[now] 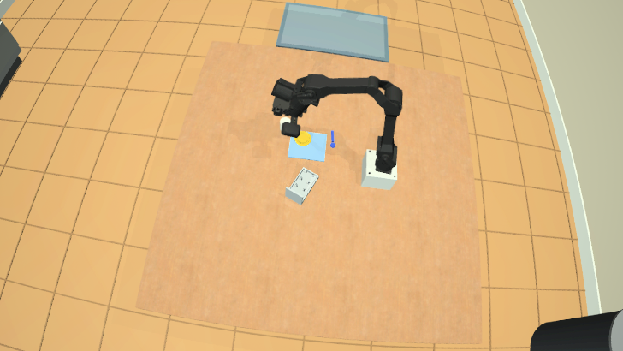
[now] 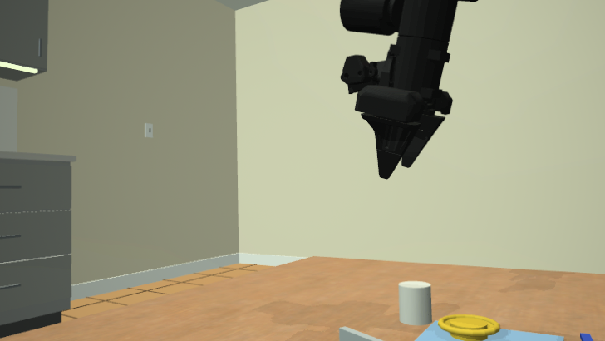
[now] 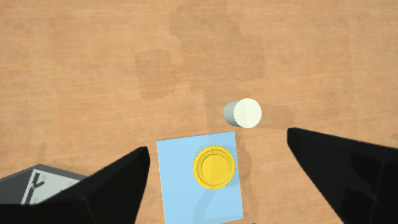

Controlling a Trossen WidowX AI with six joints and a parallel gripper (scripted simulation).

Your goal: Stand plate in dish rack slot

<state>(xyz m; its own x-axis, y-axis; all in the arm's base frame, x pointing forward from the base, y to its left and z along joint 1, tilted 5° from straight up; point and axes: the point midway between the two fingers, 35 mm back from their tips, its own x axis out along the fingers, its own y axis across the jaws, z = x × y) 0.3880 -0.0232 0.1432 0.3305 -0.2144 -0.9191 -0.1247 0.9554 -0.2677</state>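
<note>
Right now my gripper tip is 19 cm above the yellow plate, 7 cm past it and 5 cm to the left of it. Also, from my gripper tip: light blue mat (20 cm below, 9 cm behind, 3 cm to the right); grey dish rack (18 cm below, 16 cm to the left, 11 cm behind); white cup (18 cm below, 9 cm to the right, 2 cm ahead).
</note>
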